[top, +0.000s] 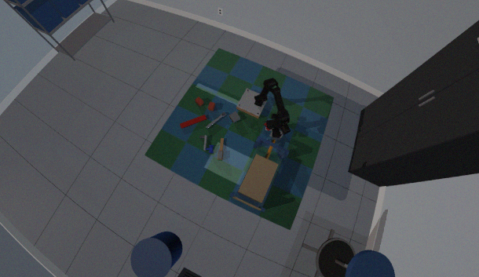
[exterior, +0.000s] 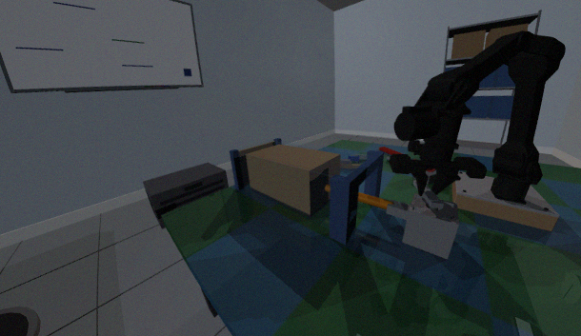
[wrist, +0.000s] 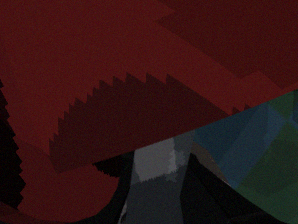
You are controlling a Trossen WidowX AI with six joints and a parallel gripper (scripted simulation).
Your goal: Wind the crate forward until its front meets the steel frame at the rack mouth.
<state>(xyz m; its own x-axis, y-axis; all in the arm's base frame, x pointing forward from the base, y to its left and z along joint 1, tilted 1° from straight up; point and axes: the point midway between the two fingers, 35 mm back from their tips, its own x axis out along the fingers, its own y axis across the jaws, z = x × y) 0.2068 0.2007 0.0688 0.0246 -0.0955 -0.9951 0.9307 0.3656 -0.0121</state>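
Right now the grey crank arm is 10 mm ahead of my gripper tip, 10 mm to the right of it and 20 mm above it. Also, from my gripper tip: red knob 20 mm ahead, 50 mm to the right, 50 mm above; blue steel frame 140 mm ahead, 40 mm to the left, 20 mm above; grey winch 30 mm behind, 40 mm to the left, 60 mm below.
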